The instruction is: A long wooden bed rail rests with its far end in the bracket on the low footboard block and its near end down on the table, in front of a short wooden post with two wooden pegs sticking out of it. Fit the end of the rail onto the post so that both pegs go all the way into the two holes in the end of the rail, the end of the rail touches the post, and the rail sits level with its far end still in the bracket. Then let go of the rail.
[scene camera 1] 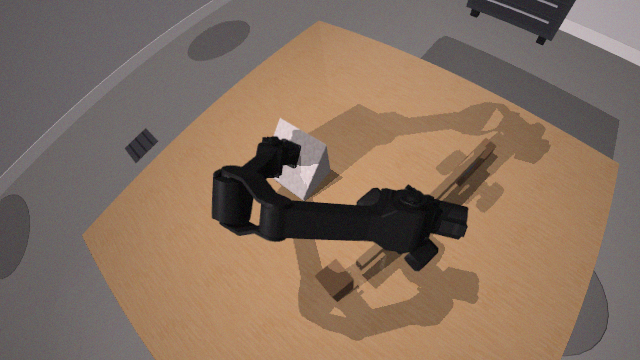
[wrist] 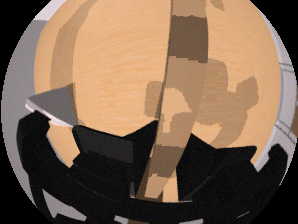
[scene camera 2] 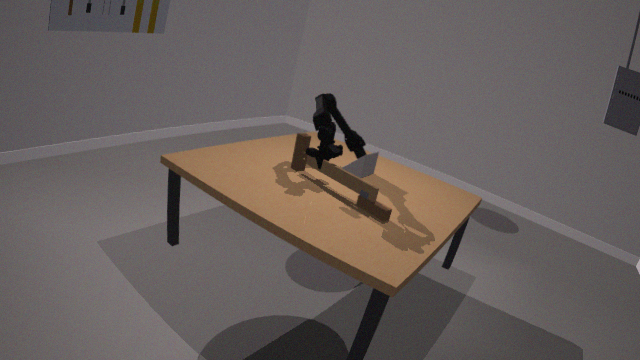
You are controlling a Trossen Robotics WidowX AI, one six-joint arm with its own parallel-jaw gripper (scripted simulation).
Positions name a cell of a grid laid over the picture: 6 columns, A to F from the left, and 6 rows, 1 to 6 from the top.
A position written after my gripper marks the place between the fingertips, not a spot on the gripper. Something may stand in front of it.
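Note:
I can see my gripper (scene camera 1: D4), and the wrist view shows that same gripper (wrist: D4) too. There is a long wooden rail (scene camera 2: D4) in the scene. A short upright post (scene camera 1: D5) stands in it as well, and scene camera 2 gives me another sight of the post (scene camera 2: C3).

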